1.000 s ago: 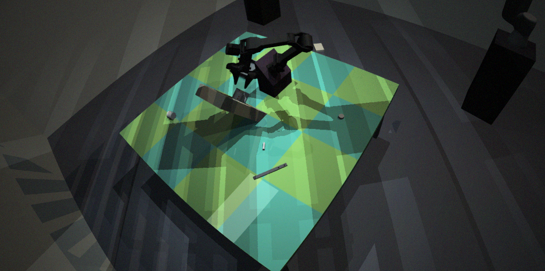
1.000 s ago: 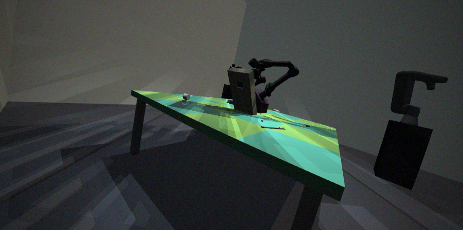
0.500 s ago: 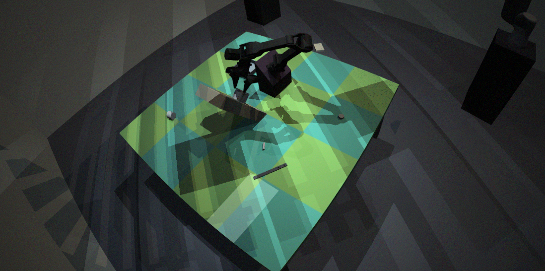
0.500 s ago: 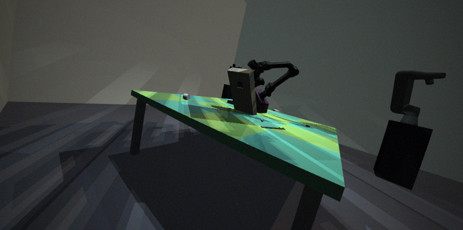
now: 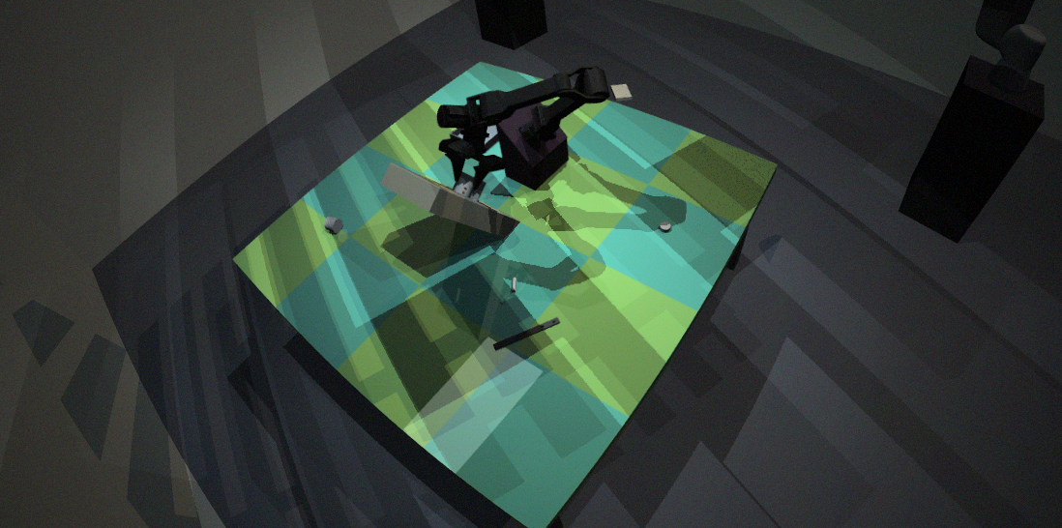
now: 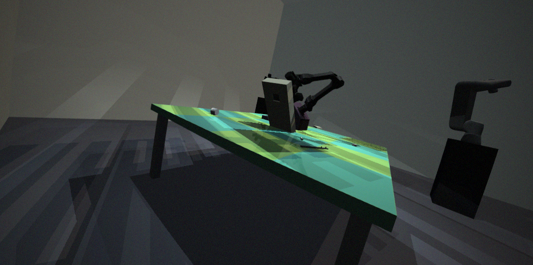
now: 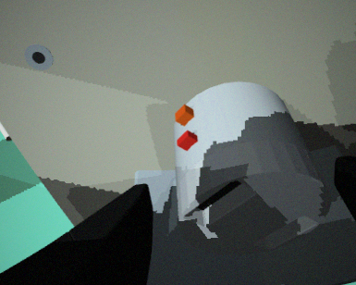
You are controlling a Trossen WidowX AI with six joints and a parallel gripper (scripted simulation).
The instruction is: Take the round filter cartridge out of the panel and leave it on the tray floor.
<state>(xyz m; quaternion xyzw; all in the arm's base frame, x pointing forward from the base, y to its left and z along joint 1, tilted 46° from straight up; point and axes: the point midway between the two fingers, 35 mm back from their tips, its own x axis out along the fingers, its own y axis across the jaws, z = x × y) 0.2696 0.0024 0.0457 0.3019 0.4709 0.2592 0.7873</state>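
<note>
Right now the round grey filter cartridge is right at my gripper tip. Also, from my gripper tip: small pale peg: 220 mm to the left, 170 mm below, 70 mm ahead; square grey tray: 320 mm to the right, 300 mm behind, 160 mm below; service panel: 40 mm ahead, 20 mm below.
</note>
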